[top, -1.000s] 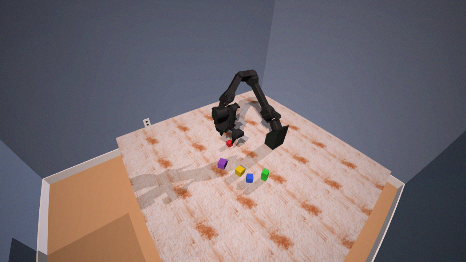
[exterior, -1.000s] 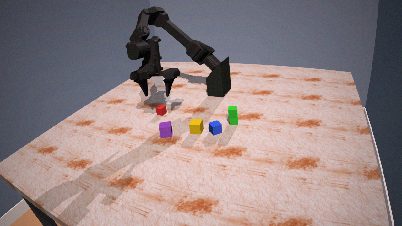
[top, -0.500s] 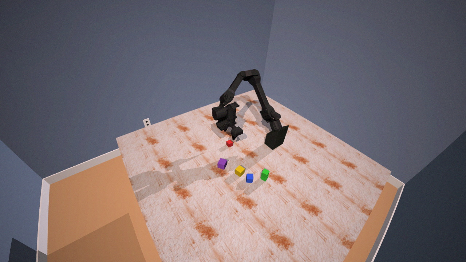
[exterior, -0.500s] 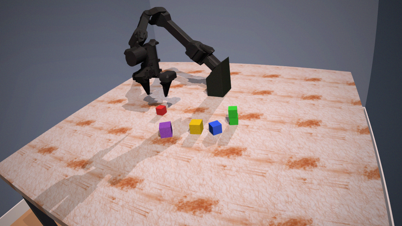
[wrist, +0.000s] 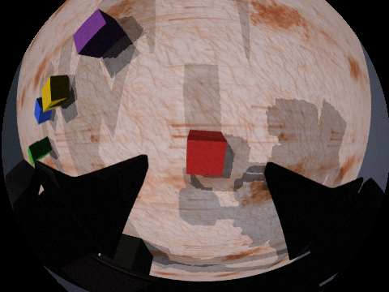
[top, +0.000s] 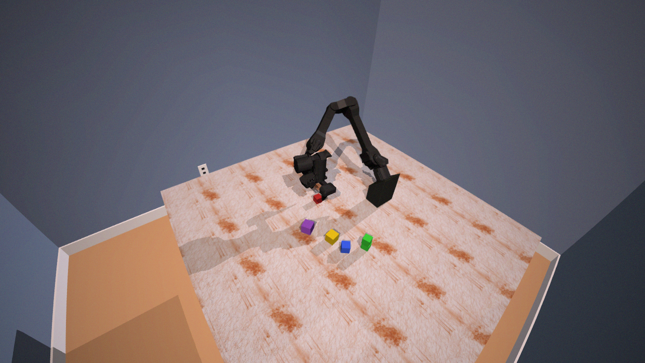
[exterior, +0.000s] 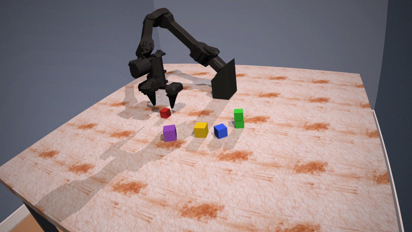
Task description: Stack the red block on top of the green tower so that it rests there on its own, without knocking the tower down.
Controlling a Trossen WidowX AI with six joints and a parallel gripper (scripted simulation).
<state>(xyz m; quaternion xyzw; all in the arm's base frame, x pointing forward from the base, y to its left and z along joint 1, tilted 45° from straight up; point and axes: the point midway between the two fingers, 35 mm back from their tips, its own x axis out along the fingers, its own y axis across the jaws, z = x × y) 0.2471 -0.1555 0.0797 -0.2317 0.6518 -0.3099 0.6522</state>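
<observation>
Right now the red block is 3 cm below my gripper tip. Also, from my gripper tip: purple block: 14 cm ahead, 11 cm to the left, 2 cm below; yellow block: 9 cm ahead, 21 cm to the left, 3 cm below; blue block: 8 cm ahead, 27 cm to the left, 3 cm below.
</observation>
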